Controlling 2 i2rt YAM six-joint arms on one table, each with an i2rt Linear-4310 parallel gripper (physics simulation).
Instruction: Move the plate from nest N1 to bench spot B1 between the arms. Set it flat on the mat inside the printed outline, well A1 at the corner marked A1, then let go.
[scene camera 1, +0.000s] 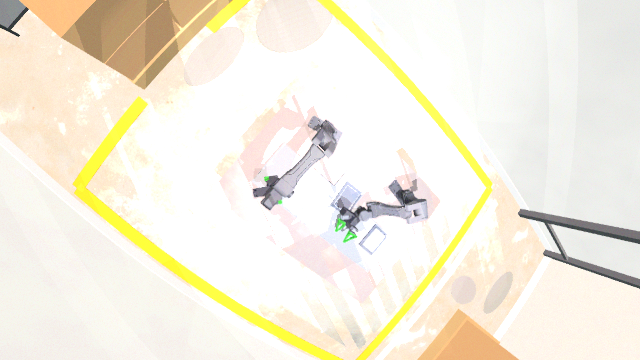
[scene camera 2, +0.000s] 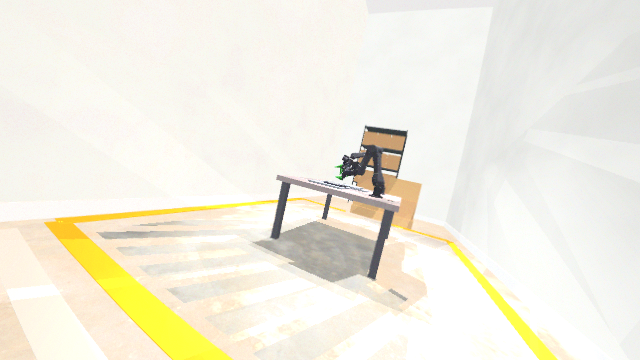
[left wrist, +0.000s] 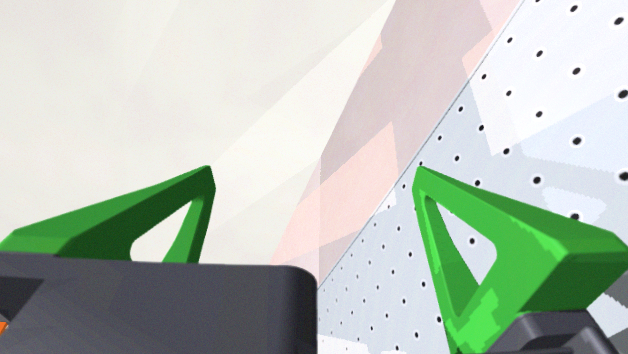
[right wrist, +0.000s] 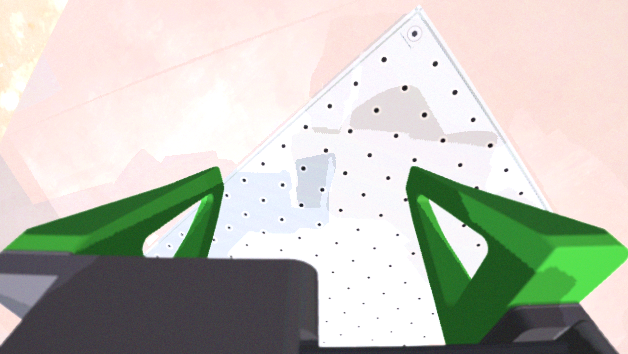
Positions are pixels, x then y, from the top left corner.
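My left gripper (left wrist: 313, 177) is open and holds nothing. It is the same with my right gripper (right wrist: 314, 177): the gripper stands open, and there is nothing in its grasp.
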